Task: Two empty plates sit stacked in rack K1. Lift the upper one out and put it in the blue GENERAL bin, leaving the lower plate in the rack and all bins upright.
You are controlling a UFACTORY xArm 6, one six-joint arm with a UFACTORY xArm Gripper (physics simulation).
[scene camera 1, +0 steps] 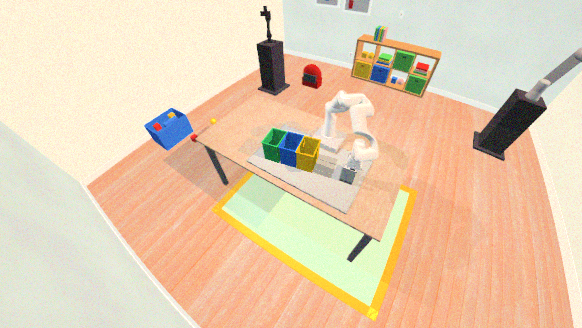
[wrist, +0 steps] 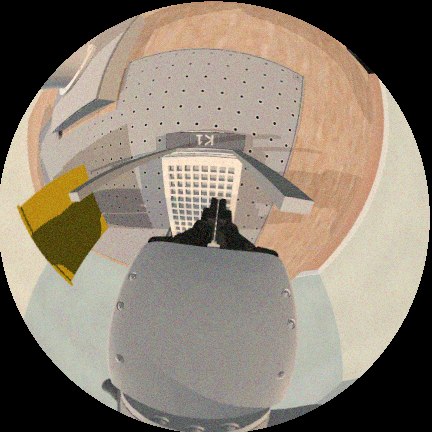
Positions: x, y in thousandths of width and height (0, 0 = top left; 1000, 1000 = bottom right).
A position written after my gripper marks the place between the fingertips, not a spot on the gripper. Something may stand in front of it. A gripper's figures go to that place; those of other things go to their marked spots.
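My gripper (wrist: 503, 483) is 15 cm from the lens, and a yellow bin (wrist: 149, 536) is 30 cm from the lens.
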